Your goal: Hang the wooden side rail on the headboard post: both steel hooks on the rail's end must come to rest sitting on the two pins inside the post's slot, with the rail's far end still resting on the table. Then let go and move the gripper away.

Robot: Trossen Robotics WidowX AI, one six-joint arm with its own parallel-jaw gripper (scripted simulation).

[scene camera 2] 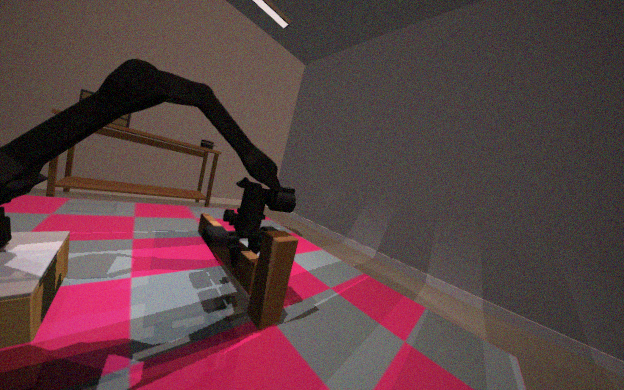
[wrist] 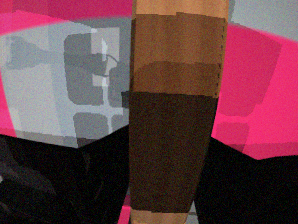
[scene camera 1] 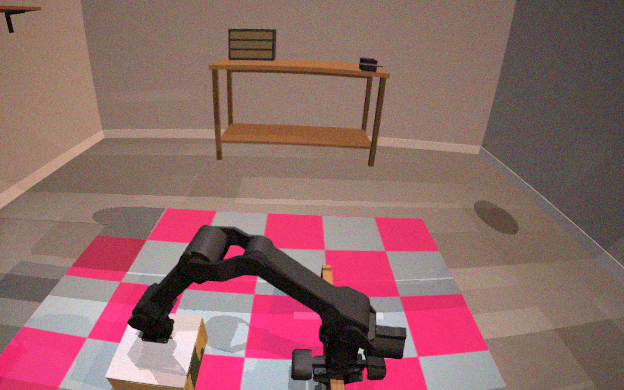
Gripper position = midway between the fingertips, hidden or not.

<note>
In view: my gripper (scene camera 2: pixel 239 266), a wooden side rail (scene camera 2: pixel 244 272) and a wooden headboard post (scene camera 2: pixel 278 248).
The wooden side rail also shows in the wrist view (wrist: pixel 176 61). My gripper is seen too in the wrist view (wrist: pixel 161 128).
</note>
